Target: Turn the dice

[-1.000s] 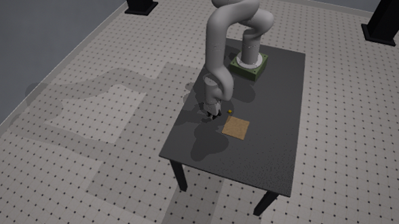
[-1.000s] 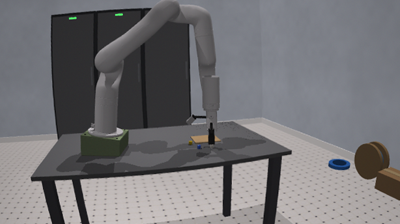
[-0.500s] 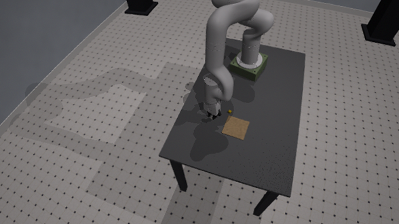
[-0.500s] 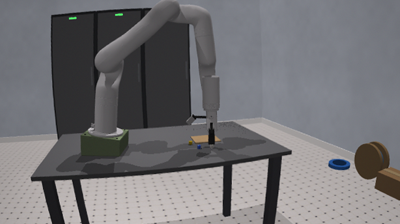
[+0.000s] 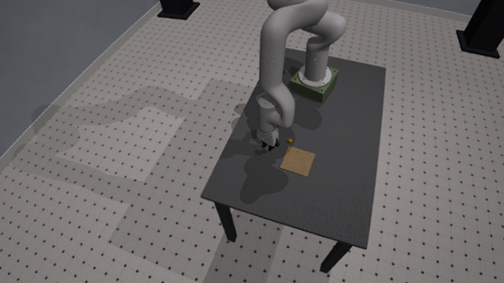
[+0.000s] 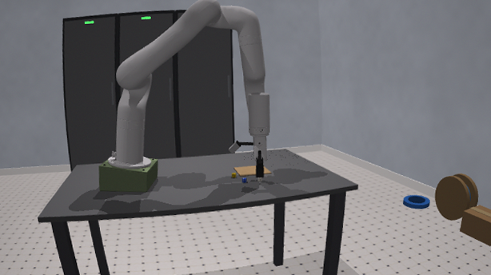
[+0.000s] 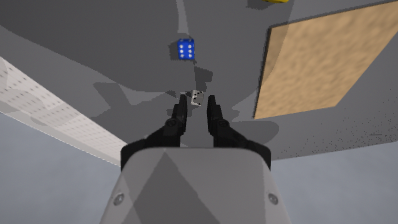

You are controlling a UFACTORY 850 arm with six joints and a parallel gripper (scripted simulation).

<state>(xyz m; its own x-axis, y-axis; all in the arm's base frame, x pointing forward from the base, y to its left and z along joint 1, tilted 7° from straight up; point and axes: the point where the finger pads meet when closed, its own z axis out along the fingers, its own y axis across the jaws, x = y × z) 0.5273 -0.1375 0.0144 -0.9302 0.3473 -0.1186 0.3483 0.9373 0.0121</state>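
Right now the white die is 3 cm below my hand. Round my hand: blue die 6 cm behind, 1 cm to the left, 3 cm below; yellow die 8 cm behind, 10 cm to the left, 3 cm below; tan mat 2 cm ahead, 16 cm to the left, 4 cm below.
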